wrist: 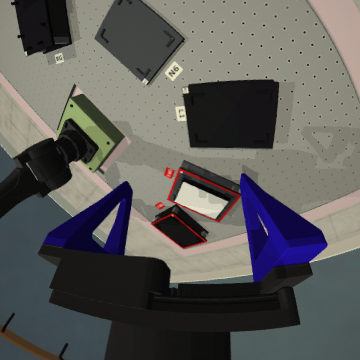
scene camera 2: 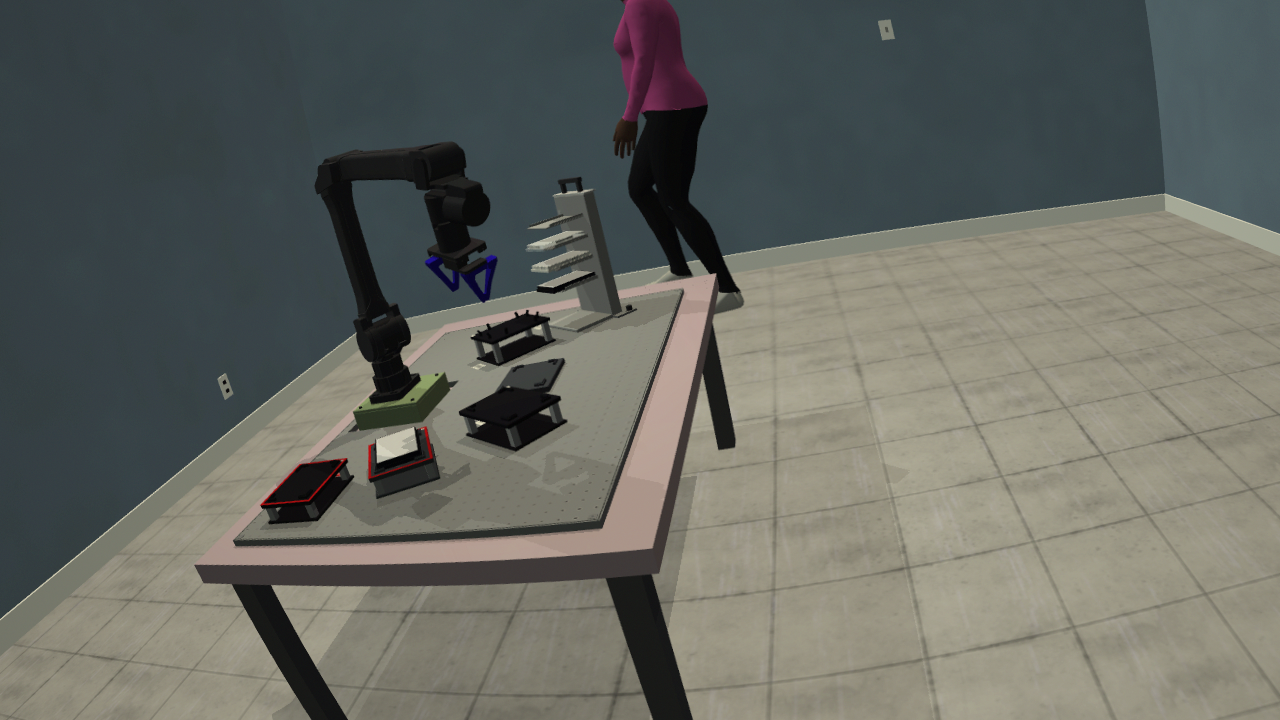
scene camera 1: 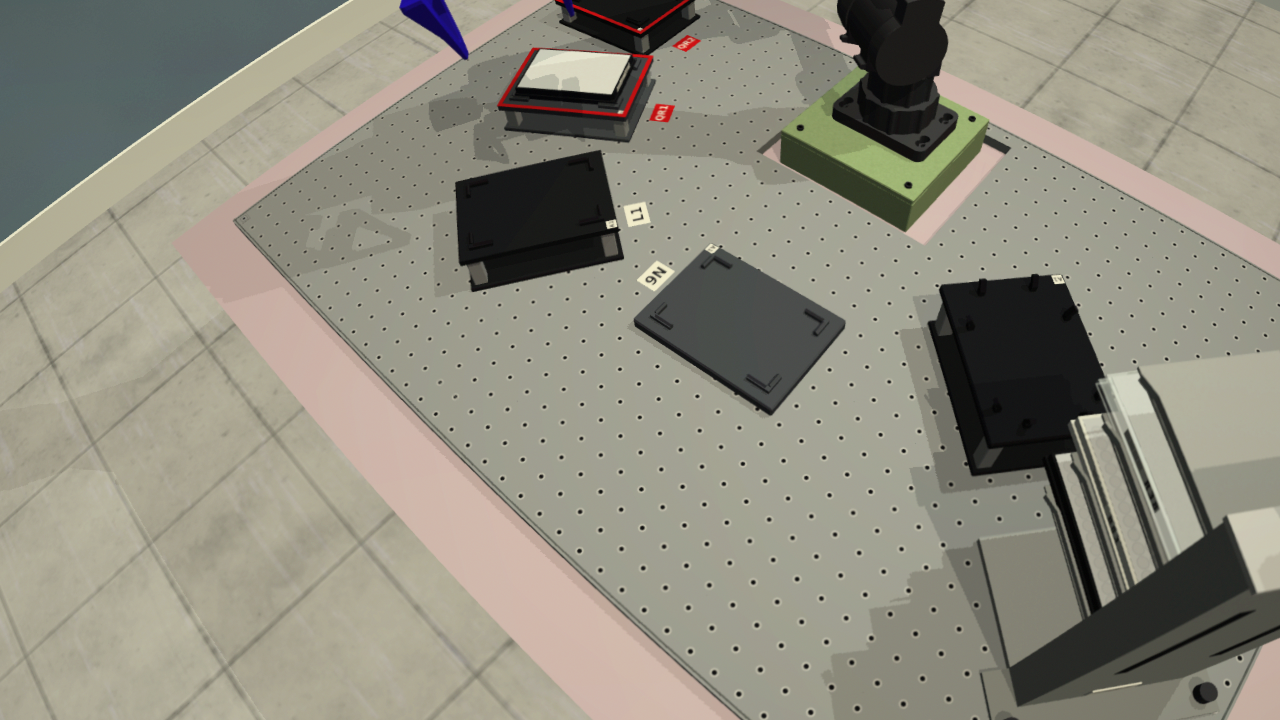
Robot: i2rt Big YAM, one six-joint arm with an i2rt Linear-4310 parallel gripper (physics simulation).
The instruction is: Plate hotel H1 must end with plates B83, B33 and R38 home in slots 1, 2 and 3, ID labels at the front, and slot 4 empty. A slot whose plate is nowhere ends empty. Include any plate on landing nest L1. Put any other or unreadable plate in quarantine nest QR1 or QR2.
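Pixels of known places: gripper, fingertip midpoint: (wrist: 182,182) (scene camera 2: 470,295) (scene camera 1: 518,35); arm's base, origin of the base link: (wrist: 79,140) (scene camera 2: 396,391) (scene camera 1: 893,120).
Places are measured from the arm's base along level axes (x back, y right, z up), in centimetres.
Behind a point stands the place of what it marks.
My gripper (scene camera 2: 469,293) @(x -33.3, y 18.7, z 21.6 cm) (wrist: 182,182) @(x -33.3, y 18.7, z 21.6 cm) is open and empty, high above the table. The hotel H1 (scene camera 1: 1127,600) @(x -42.3, y -40.5, z 17.3 cm) (scene camera 2: 597,259) @(x -41.4, y -40.6, z 11.3 cm) stands at the far end of the table in the scene camera 2 view. It holds a black plate (scene camera 2: 565,282) @(x -33.3, y -36.8, z 8.0 cm) low down and pale plates above it; the top shelf (scene camera 2: 551,221) @(x -31.8, y -42.6, z 22.8 cm) looks bare. The plates' labels are not readable. Landing nest L1 (scene camera 1: 537,205) @(x -35.3, y 20.2, z 1.3 cm) (scene camera 2: 512,407) @(x -37.0, y 22.8, z 1.3 cm) (wrist: 232,115) @(x -36.0, y 21.0, z 1.3 cm) holds no plate. Quarantine nest QR1 (scene camera 1: 581,127) @(x -20.8, y 30.1, z -3.2 cm) (scene camera 2: 402,483) @(x -19.7, y 39.5, z -3.2 cm) bears a white-topped black plate (scene camera 1: 574,71) @(x -17.6, y 33.6, z 1.8 cm) (scene camera 2: 396,445) @(x -17.9, y 34.3, z 1.8 cm) (wrist: 202,200) @(x -18.4, y 33.9, z 1.8 cm). QR2 (scene camera 2: 304,483) @(x -0.8, y 43.4, z 0.3 cm) (wrist: 180,232) @(x -1.1, y 42.9, z 0.3 cm) looks empty.
A low grey nest N6 (scene camera 1: 738,326) @(x -31.8, y -3.7, z -2.5 cm) (scene camera 2: 534,376) @(x -32.6, y -2.5, z -2.5 cm) (wrist: 140,37) @(x -31.9, y -1.8, z -2.5 cm) lies between L1 and a raised black stand with pegs (scene camera 1: 1015,358) @(x -21.4, y -26.2, z 2.3 cm) (scene camera 2: 512,331) @(x -22.4, y -22.3, z 2.3 cm) (wrist: 40,25) @(x -20.3, y -22.4, z 2.3 cm). The arm's green base (scene camera 1: 841,170) @(x -9.5, y 0.5, z -1.2 cm) (scene camera 2: 401,407) @(x -5.5, y 8.8, z -0.7 cm) is at the table's side. A person (scene camera 2: 662,71) stands behind the hotel.
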